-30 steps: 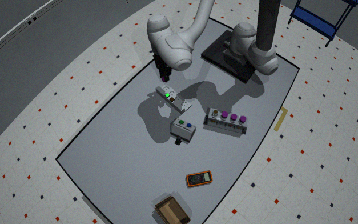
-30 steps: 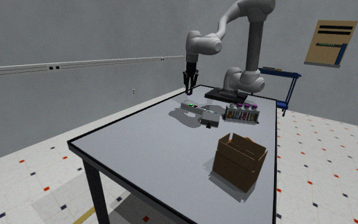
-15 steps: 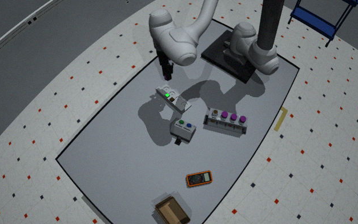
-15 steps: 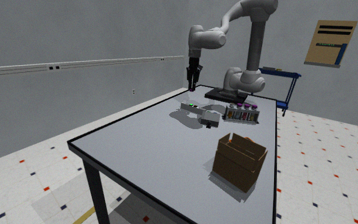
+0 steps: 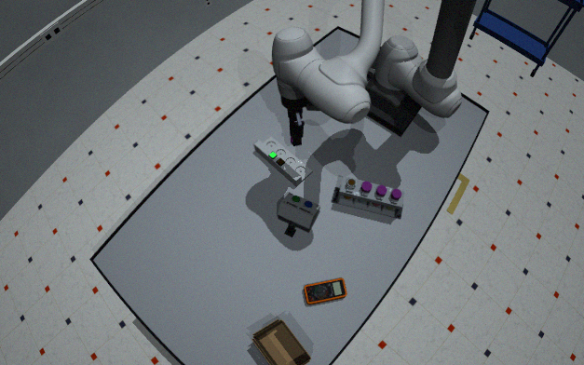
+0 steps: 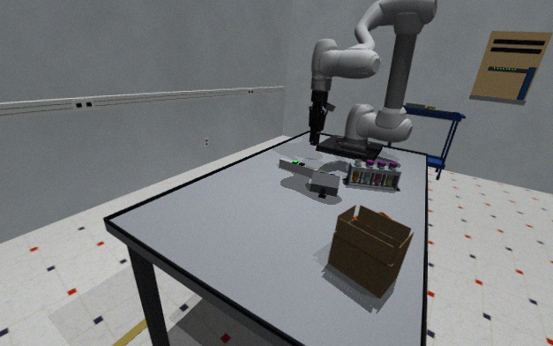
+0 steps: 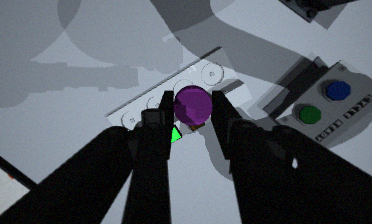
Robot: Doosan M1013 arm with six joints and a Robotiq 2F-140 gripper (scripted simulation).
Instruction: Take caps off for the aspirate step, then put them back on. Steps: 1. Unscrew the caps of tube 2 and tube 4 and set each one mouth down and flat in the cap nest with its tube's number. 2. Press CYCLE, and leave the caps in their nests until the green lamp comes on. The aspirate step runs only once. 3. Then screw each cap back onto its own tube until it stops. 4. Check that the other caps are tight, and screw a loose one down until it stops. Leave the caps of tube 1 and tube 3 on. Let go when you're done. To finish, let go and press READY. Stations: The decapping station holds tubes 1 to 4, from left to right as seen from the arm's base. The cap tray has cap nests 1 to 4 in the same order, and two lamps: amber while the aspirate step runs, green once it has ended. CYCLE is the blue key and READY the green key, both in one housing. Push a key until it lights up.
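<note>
My gripper is now 30 mm past the purple cap, 280 mm to the right of it and 70 mm above it. The rest, counted from my hand: green key: 130 mm ahead, 110 mm to the left, 120 mm below; then blue key: 120 mm ahead, 160 mm to the left, 120 mm below; then key housing: 140 mm ahead, 130 mm to the left, 130 mm below.
</note>
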